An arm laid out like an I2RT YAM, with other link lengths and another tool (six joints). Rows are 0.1 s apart.
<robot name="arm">
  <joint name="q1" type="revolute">
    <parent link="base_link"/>
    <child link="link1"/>
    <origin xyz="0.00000 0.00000 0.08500" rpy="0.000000 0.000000 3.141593"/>
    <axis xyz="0 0 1"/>
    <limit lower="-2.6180" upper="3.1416"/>
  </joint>
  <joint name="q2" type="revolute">
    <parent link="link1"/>
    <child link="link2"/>
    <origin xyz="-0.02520 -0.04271 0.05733" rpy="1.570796 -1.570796 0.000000"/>
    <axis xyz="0 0 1"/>
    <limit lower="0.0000" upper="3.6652"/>
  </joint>
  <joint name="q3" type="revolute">
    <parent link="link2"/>
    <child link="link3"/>
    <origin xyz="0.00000 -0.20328 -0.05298" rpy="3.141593 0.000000 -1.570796"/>
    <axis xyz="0 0 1"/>
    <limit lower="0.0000" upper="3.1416"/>
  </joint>
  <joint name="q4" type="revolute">
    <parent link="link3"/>
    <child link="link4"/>
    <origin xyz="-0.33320 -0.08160 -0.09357" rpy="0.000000 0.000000 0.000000"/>
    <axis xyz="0 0 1"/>
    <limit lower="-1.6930" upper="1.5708"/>
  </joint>
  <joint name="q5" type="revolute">
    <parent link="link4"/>
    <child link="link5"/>
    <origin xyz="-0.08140 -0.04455 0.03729" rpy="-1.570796 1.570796 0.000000"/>
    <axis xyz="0 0 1"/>
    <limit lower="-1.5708" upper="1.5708"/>
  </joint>
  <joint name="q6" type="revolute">
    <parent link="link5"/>
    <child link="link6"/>
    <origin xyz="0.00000 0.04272 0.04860" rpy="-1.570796 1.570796 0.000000"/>
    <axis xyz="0 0 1"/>
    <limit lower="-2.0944" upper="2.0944"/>
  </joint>
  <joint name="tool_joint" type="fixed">
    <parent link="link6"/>
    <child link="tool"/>
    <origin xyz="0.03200 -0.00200 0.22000" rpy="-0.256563 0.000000 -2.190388"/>
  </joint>
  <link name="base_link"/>
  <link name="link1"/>
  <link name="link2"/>
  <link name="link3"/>
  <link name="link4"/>
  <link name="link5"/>
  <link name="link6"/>
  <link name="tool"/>
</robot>
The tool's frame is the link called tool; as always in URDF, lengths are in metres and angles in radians.
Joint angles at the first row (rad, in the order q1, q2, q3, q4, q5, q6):
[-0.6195, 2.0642, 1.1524, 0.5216, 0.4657, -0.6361]
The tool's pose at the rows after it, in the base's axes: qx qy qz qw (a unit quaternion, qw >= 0); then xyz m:
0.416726 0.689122 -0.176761 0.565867 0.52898 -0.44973 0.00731
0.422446 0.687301 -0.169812 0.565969 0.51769 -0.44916 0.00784
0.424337 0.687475 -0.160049 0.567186 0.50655 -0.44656 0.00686
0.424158 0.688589 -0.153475 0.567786 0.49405 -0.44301 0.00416
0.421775 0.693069 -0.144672 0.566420 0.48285 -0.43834 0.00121
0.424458 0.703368 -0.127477 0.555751 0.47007 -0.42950 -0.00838
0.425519 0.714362 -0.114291 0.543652 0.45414 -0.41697 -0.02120
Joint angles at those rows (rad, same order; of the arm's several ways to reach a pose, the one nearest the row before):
[-0.6334, 2.0179, 1.1101, 0.5148, 0.4473, -0.6185]
[-0.6494, 1.9700, 1.0585, 0.5123, 0.4268, -0.6061]
[-0.6682, 1.9191, 0.9971, 0.5195, 0.3943, -0.6000]
[-0.6867, 1.8698, 0.9301, 0.5364, 0.3651, -0.6017]
[-0.7069, 1.8166, 0.8658, 0.5419, 0.3278, -0.6084]
[-0.7289, 1.7497, 0.7975, 0.5086, 0.2793, -0.6062]
[-0.7479, 1.6776, 0.7124, 0.4880, 0.2393, -0.6125]

